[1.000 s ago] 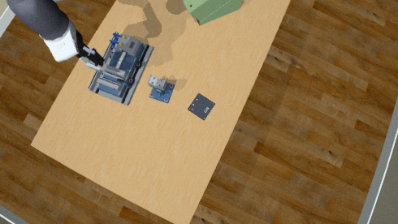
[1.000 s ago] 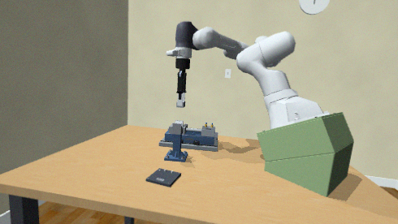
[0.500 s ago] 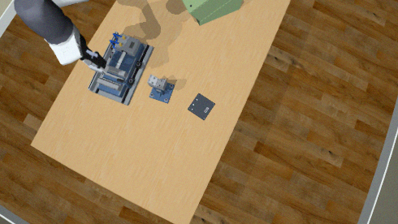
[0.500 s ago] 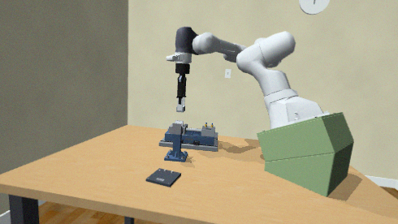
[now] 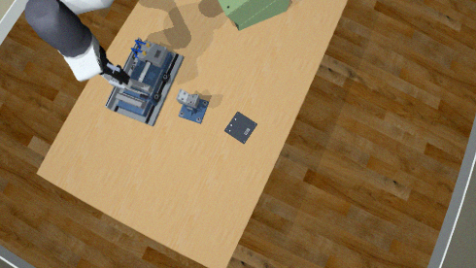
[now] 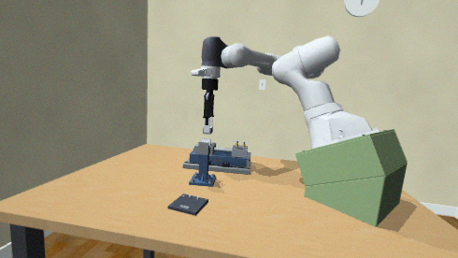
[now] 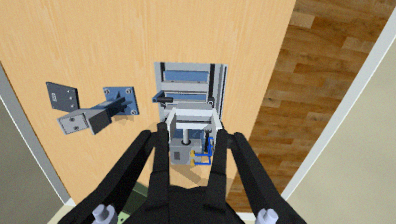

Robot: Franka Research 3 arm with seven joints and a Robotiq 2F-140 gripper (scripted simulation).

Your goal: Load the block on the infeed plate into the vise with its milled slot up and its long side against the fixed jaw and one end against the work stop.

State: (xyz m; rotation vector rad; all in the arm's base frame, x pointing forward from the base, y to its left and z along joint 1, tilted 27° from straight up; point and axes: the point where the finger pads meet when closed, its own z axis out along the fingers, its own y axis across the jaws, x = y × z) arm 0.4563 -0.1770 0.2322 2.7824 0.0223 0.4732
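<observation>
Now: the dark work stop rod 100 mm below my hand, 70 mm to the left of it and 10 mm ahead of it. From my hand the other things lie so: grey part: 20 mm below; then vise: 150 mm below, 60 mm behind, 30 mm to the left; then grey air cylinder: 160 mm behind, 110 mm below, 30 mm to the left.
</observation>
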